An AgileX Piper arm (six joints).
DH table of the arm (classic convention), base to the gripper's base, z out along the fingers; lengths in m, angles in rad. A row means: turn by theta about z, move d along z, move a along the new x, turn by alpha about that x. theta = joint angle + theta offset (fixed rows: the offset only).
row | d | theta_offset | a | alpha
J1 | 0.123 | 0 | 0 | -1.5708
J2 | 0 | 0.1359 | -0.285 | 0
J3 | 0 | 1.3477 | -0.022 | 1.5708
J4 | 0.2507 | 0 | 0 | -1.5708
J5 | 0 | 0 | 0 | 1.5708
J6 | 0.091 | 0 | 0 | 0
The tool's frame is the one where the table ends.
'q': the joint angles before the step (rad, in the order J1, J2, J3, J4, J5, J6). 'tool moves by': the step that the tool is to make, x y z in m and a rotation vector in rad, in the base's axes. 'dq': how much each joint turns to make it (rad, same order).
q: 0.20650, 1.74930, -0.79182, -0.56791, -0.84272, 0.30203
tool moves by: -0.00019, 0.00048, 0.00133, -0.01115, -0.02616, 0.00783
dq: 0.00001, 0.00000, 0.00001, 0.00001, -0.01569, -0.02500
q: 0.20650, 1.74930, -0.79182, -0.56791, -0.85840, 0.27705
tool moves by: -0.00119, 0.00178, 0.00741, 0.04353, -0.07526, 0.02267
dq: 0.00001, 0.00045, 0.00180, 0.01217, -0.09064, -0.01940
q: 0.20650, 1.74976, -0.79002, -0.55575, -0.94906, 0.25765
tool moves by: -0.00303, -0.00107, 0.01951, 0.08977, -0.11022, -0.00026
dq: 0.00001, -0.02497, -0.00001, 0.04846, -0.11229, -0.01050
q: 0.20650, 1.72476, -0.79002, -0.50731, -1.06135, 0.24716
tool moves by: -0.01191, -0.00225, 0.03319, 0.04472, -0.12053, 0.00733
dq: -0.00001, -0.08583, 0.00001, 0.00973, -0.04528, -0.00387
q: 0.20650, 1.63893, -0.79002, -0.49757, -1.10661, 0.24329
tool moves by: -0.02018, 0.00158, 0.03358, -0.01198, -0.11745, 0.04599
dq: 0.00497, -0.10693, -0.00001, -0.05599, -0.00860, 0.00434
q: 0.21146, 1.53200, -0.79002, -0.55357, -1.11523, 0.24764
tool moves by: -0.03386, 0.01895, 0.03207, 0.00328, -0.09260, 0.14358
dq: 0.06850, -0.11495, -0.00001, -0.08541, -0.00863, 0.06229
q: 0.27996, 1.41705, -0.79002, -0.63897, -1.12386, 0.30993
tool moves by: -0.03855, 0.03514, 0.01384, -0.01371, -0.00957, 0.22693
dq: 0.14363, -0.06688, -0.00002, -0.09812, 0.00707, 0.09996
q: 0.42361, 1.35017, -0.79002, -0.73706, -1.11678, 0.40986
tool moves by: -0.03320, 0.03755, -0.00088, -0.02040, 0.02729, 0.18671
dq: 0.17789, -0.00721, -0.00001, -0.02415, 0.02598, 0.03607
